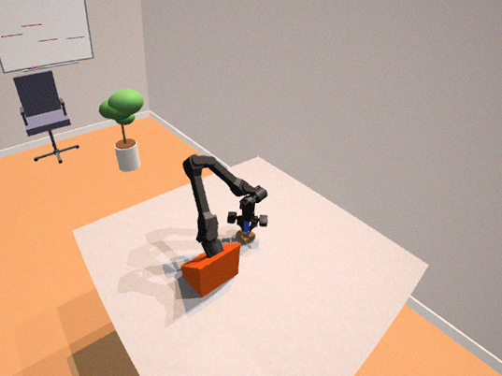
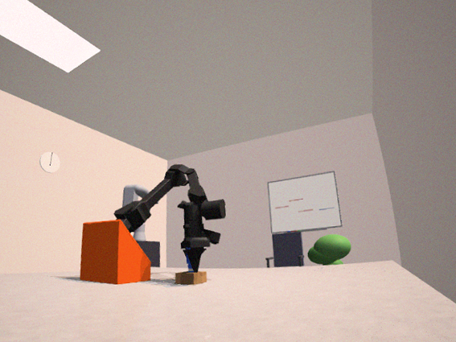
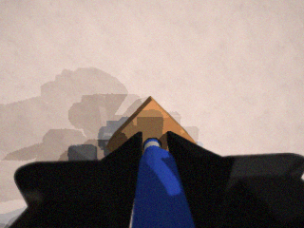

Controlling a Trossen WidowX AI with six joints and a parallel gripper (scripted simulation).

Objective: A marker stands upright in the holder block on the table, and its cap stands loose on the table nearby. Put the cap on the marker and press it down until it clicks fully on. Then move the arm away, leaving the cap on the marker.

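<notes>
Now: gripper tip 1 cm past the blue cap, 1 cm to the left of it and 5 cm below it. Round my gripper tip: holder block: 1 cm behind, 1 cm to the right, 2 cm below.
</notes>
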